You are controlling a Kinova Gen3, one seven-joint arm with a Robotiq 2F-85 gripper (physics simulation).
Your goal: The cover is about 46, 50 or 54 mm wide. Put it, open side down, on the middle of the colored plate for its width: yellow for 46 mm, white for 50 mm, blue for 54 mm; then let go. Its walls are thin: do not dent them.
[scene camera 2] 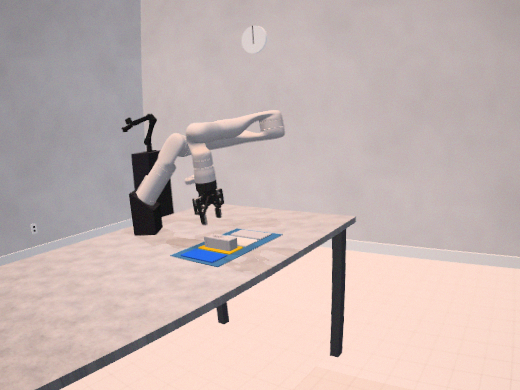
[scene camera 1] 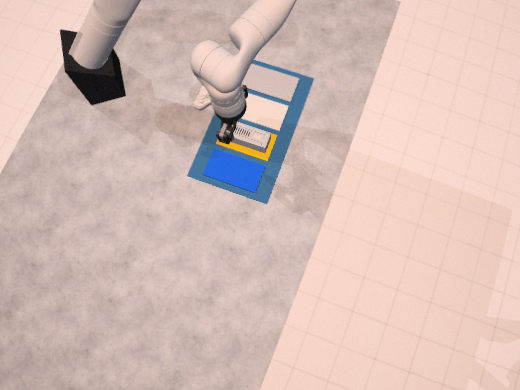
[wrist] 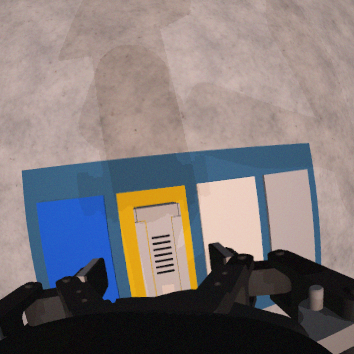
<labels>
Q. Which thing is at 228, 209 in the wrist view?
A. A white plate.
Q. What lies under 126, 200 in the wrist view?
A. A yellow plate.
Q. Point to a light grey cover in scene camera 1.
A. At 247, 136
</labels>
